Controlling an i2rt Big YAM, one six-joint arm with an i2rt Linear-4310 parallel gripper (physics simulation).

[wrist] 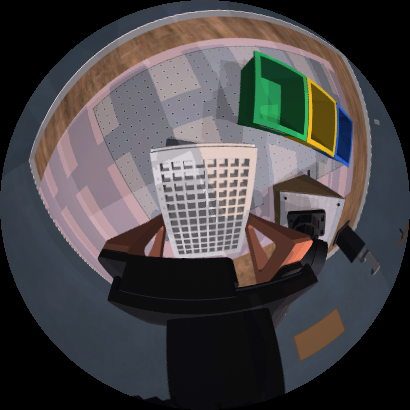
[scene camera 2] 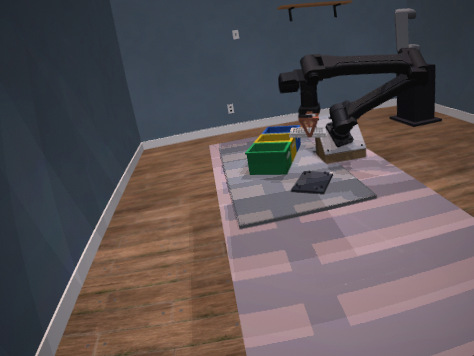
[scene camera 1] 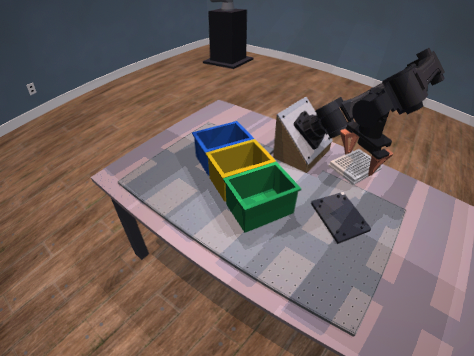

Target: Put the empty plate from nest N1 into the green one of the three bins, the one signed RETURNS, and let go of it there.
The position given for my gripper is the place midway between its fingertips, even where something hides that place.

Note:
In view: my gripper point(scene camera 1: 358, 165), a white plate point(scene camera 1: 354, 167) and a dark nest point(scene camera 1: 336, 213).
The white plate also shows in the wrist view point(wrist: 204, 190). My gripper shows as well in the wrist view point(wrist: 205, 217).

